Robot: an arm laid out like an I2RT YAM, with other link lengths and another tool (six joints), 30 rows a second.
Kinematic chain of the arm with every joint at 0, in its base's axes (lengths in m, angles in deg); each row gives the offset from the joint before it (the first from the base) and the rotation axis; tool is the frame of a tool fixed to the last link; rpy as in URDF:
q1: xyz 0 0 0.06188 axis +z
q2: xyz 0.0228 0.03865 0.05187 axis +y
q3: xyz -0.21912 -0.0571 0 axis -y
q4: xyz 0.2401 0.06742 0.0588 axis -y
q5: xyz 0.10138 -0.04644 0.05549 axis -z
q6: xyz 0.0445 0 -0.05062 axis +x
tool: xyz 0.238 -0.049 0.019 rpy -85.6 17.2 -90
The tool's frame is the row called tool.
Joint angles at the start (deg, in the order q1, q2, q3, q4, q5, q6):
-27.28 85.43 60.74 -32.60 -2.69 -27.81
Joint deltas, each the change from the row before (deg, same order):
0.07 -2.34 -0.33 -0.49 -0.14 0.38
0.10 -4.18 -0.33 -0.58 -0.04 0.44
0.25 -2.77 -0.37 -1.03 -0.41 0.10
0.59 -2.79 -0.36 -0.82 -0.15 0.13
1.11 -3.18 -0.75 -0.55 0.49 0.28
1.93 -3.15 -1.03 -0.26 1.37 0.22
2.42 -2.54 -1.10 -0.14 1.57 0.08
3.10 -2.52 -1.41 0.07 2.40 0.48
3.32 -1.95 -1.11 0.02 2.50 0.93
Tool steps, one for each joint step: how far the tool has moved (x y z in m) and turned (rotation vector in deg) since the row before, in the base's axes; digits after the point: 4 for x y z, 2 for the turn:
0.0008 0.0008 0.0141 -0.40 -1.48 -0.17
0.0025 -0.0004 0.0287 -1.22 -3.02 -0.23
-0.0007 0.0050 0.0144 -0.28 -1.39 0.42
0.0005 0.0062 0.0154 -0.54 -1.52 0.59
0.0002 0.0075 0.0161 -0.97 -1.60 0.58
0.0008 0.0100 0.0147 -1.53 -1.34 0.83
0.0016 0.0128 0.0096 -1.47 -0.81 1.26
0.0010 0.0141 0.0077 -1.64 -0.69 1.04
0.0014 0.0146 0.0058 -1.23 -0.60 0.86

